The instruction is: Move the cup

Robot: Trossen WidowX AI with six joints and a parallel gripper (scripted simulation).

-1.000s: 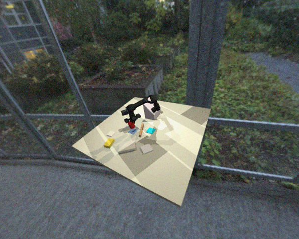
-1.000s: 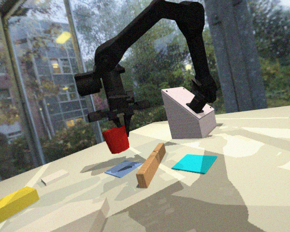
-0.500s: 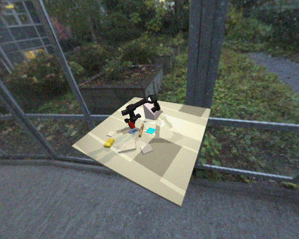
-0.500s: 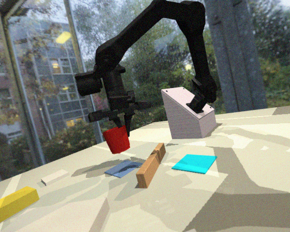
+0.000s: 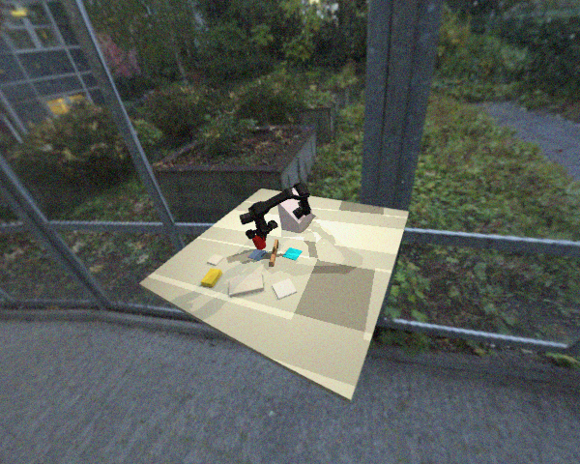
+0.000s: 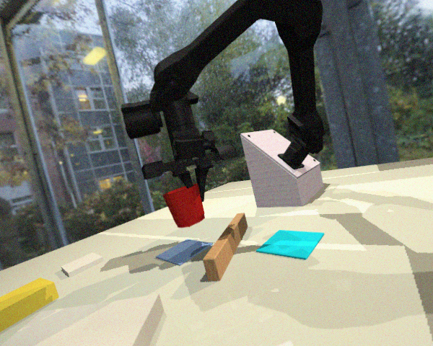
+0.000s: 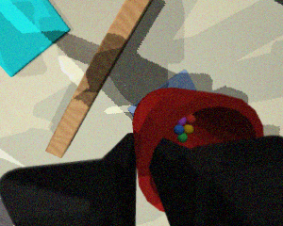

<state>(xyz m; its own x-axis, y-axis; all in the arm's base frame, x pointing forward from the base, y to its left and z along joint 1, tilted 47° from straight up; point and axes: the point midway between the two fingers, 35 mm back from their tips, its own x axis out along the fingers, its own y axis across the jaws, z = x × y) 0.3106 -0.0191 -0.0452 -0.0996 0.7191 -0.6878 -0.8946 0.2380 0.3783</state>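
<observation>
Now: the teal pad 60 mm behind my gripper tip, 150 mm to the left of it and 100 mm below it. The rest, counted from my gripper tip: wooden bar 10 mm behind, 50 mm to the left, 90 mm below; red cup 30 mm ahead, 20 mm to the right; light blue pad 40 mm ahead, 40 mm to the right, 100 mm below.
</observation>
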